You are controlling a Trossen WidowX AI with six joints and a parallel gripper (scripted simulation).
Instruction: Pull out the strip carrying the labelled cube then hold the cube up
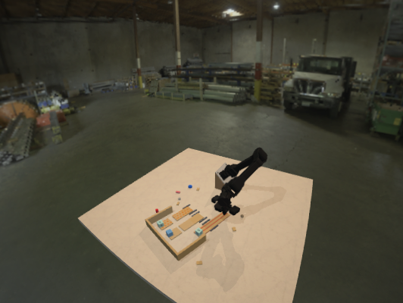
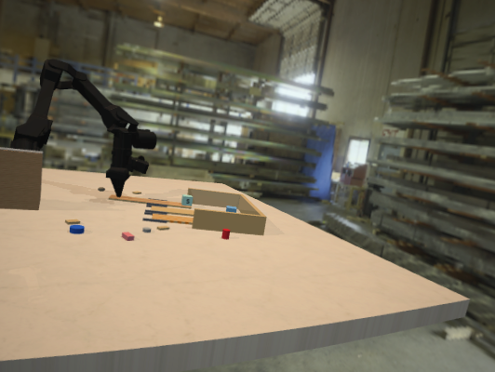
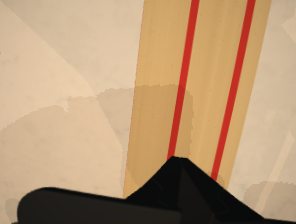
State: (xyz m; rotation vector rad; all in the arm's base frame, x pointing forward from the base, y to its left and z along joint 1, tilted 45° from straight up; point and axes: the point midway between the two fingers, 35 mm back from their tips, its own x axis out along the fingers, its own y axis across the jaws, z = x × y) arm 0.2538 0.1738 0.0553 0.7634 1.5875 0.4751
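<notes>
The red-lined strip is 10 cm ahead of my gripper tip and 2 cm to the right of it. The rest, counted from my gripper tip: pink block (40 cm to the right, 1 cm behind); blue disc (37 cm to the right, 12 cm behind); red cylinder (37 cm to the right, 22 cm ahead, 1 cm above).
</notes>
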